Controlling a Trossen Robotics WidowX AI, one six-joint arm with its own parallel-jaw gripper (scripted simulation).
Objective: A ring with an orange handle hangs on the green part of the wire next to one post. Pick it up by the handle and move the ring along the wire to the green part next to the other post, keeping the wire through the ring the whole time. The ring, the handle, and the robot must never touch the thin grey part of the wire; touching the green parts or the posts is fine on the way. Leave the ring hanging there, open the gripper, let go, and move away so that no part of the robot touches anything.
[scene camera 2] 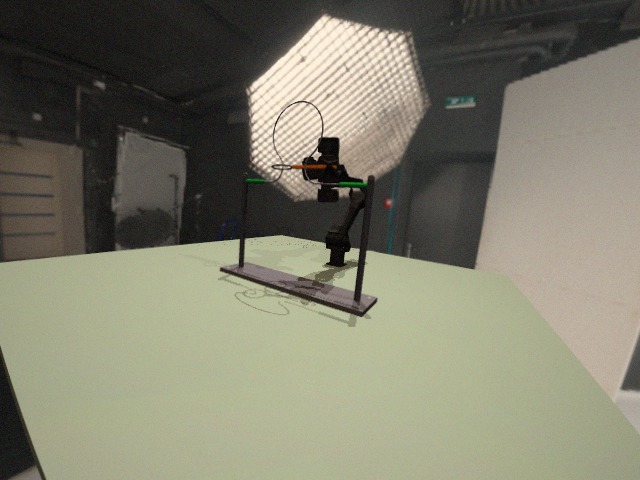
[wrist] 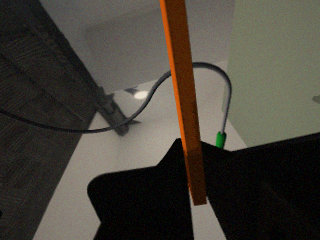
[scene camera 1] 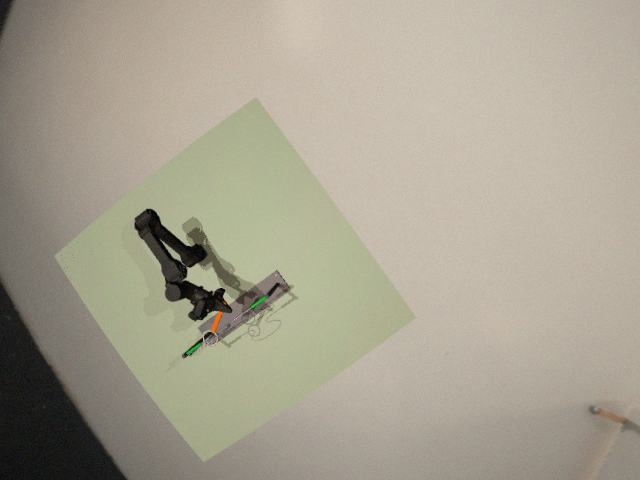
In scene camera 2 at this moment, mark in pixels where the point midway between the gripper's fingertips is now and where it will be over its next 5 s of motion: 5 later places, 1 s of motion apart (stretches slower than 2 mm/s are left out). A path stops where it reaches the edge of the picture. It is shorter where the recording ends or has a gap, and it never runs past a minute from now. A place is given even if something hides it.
My gripper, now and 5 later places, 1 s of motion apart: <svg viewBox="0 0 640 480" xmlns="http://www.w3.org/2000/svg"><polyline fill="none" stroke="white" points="329,164 319,128 317,126 319,132 318,140 314,147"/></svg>
